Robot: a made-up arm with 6 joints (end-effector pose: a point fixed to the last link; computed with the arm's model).
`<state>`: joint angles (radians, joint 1 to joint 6).
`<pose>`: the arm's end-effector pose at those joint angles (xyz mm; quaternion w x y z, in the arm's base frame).
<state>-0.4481 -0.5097 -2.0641 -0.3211 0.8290 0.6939</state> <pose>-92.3 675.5 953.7 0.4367 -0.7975 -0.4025 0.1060</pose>
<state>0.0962 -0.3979 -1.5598 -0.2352 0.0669 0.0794</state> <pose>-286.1 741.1 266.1 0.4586 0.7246 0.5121 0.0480</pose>
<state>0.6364 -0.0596 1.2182 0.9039 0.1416 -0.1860</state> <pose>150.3 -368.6 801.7 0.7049 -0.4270 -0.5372 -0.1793</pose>
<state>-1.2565 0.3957 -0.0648 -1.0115 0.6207 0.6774</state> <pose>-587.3 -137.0 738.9 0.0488 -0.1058 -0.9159 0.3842</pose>
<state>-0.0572 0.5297 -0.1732 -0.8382 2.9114 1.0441</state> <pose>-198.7 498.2 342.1 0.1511 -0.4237 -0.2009 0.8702</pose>
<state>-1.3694 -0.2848 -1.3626 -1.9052 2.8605 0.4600</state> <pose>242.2 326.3 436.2 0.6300 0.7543 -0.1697 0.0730</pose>
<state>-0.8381 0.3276 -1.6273 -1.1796 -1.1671 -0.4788</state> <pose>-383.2 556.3 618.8 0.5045 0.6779 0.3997 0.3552</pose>
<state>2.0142 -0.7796 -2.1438 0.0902 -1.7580 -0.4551</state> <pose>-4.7 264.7 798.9 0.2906 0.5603 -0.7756 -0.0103</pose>
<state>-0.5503 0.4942 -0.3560 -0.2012 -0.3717 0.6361</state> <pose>-216.7 152.7 -210.2 0.6594 0.3684 0.5797 0.3056</pose>
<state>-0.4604 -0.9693 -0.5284 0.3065 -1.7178 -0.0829</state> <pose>-133.5 -16.5 197.9 0.9261 -0.2667 0.2564 0.0739</pose>
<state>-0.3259 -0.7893 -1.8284 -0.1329 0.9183 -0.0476</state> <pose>-48.1 762.5 718.6 0.1166 -0.7693 -0.5817 0.2369</pose>
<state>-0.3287 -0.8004 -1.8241 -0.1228 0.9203 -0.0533</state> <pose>-40.9 765.1 711.0 0.1152 -0.7694 -0.5780 0.2463</pose>
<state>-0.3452 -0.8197 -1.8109 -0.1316 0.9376 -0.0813</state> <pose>-34.5 761.5 708.6 0.1204 -0.7587 -0.5863 0.2572</pose>
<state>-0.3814 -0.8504 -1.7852 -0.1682 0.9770 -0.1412</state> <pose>-28.2 748.5 713.8 0.1363 -0.7321 -0.6112 0.2681</pose>
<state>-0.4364 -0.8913 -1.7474 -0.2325 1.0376 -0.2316</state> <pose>-19.3 724.7 726.0 0.1653 -0.6893 -0.6498 0.2743</pose>
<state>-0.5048 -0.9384 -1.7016 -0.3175 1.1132 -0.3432</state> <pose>-4.1 690.9 741.2 0.2068 -0.6352 -0.6935 0.2699</pose>
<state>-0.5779 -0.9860 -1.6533 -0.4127 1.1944 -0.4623</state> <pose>17.9 650.5 753.7 0.2564 -0.5779 -0.7328 0.2516</pose>
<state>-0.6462 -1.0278 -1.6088 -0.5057 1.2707 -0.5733</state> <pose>42.8 609.5 759.9 0.3064 -0.5269 -0.7611 0.2219</pose>
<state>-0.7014 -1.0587 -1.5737 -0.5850 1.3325 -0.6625</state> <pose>64.7 574.1 760.6 0.3485 -0.4885 -0.7774 0.1883</pose>
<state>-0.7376 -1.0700 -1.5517 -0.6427 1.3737 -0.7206</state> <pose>77.1 547.8 762.0 0.3760 -0.4634 -0.7868 0.1576</pose>
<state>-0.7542 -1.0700 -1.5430 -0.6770 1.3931 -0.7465</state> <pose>81.5 532.4 765.2 0.3890 -0.4512 -0.7914 0.1372</pose>
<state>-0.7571 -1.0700 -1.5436 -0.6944 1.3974 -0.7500</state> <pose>82.6 525.7 768.5 0.3932 -0.4489 -0.7922 0.1278</pose>
